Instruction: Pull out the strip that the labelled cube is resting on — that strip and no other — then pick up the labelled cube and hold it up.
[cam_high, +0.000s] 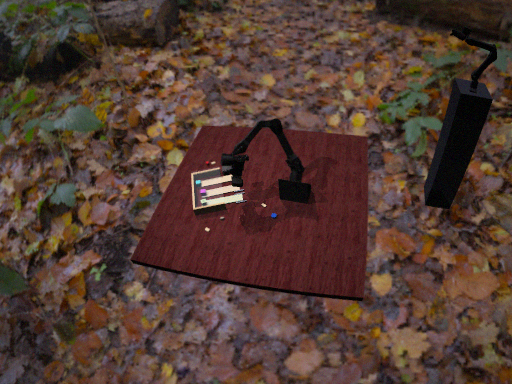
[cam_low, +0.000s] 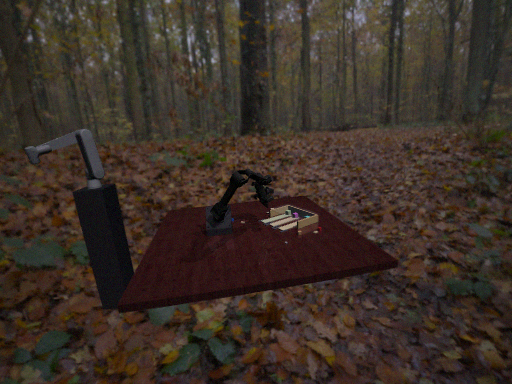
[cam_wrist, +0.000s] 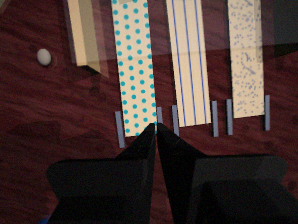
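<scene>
Now: gripper tip 120 mm short of the strip, 20 mm to the left of it and 110 mm above it.
</scene>
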